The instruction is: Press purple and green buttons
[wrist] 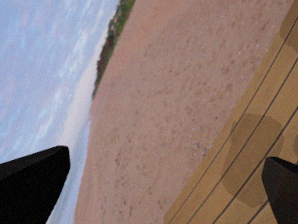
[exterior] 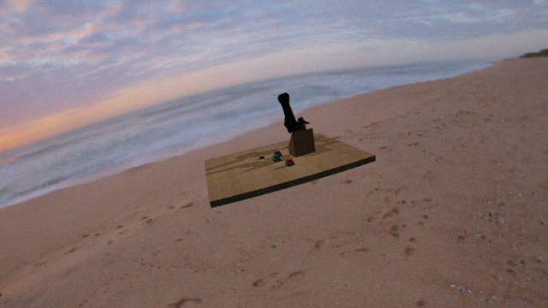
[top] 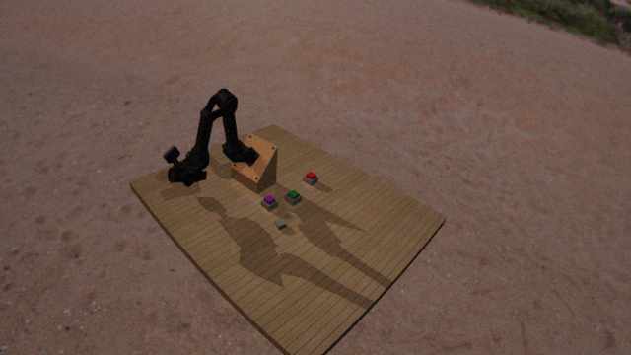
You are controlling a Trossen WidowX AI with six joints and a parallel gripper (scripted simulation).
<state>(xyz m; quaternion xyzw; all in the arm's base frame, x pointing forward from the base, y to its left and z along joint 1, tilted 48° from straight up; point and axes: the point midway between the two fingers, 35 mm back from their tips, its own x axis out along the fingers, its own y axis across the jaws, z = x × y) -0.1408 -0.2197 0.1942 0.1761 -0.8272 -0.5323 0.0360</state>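
The purple button lies 370 mm ahead of my gripper tip, 250 mm to the left of it and 70 mm below it. Round my gripper tip: small grey block (490 mm ahead, 220 mm to the left, 100 mm below); red button (500 mm to the left, 340 mm ahead, 70 mm below); green button (400 mm ahead, 350 mm to the left, 70 mm below).
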